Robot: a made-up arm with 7 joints.
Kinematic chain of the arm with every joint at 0, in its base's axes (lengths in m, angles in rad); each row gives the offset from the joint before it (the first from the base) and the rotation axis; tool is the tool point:
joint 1: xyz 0 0 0.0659 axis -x
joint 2: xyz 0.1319 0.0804 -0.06 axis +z
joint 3: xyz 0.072 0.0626 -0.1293 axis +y
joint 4: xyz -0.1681 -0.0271 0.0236 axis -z
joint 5: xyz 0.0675 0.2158 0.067 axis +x
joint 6: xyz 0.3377 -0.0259 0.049 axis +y
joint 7: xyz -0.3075 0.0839 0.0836 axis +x
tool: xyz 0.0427 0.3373 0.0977
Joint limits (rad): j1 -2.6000..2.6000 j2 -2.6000..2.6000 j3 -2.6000..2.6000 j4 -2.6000..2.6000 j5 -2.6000..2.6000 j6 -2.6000..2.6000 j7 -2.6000..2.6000
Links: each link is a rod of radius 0.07 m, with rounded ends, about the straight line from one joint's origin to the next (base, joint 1, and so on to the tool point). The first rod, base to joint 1, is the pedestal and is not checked.
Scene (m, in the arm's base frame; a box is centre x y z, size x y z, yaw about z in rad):
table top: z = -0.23
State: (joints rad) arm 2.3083 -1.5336 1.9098 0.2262 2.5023 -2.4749 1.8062
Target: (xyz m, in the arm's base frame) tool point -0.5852 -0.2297 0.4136
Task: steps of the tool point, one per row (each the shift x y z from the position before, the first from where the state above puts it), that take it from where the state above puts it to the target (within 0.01 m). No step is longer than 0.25 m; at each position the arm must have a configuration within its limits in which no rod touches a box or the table.
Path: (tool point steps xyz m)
1: -0.2084 -0.0229 0.1146
2: -0.2339 -0.0010 0.0555
3: -0.2385 0.0143 -0.0111
4: -0.2213 0.0243 -0.0762
5: -0.1857 0.0316 -0.1305
6: -0.1373 0.0388 -0.1671

